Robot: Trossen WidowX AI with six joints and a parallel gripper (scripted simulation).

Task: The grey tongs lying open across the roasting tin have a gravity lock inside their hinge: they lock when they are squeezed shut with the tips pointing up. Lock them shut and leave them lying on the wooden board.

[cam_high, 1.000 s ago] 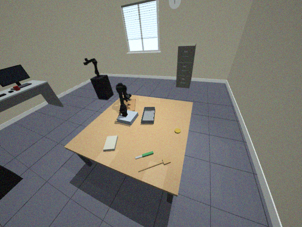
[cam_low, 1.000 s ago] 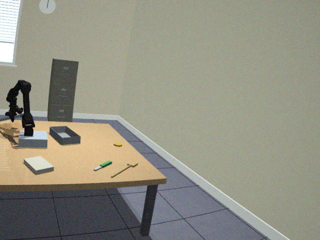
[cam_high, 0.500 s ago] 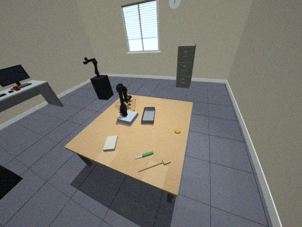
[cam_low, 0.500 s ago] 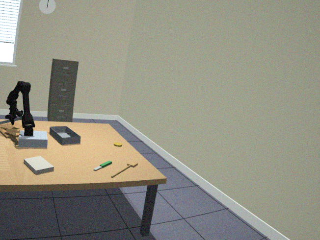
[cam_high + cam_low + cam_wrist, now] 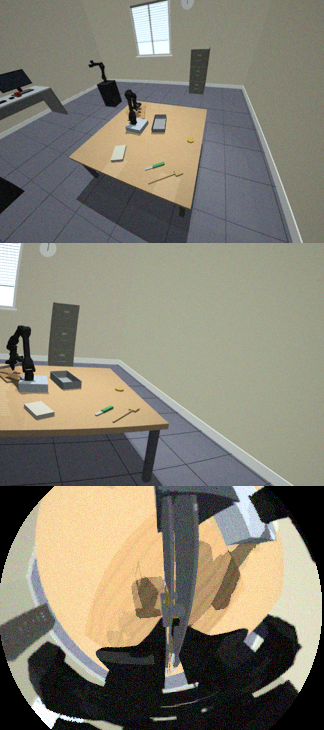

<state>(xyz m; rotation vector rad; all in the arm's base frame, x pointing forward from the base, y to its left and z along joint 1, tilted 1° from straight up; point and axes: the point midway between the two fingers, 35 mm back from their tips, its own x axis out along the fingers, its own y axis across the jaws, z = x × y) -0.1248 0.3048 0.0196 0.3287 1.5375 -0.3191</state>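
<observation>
Right now the wooden board is 30 mm below my gripper tip. From my gripper tip the other things lie so: roasting tin (430 mm ahead, 190 mm to the right, 10 mm below); yellow disc (850 mm ahead, 380 mm to the right, 30 mm below); white block (170 mm ahead, 730 mm to the right, 30 mm below).
</observation>
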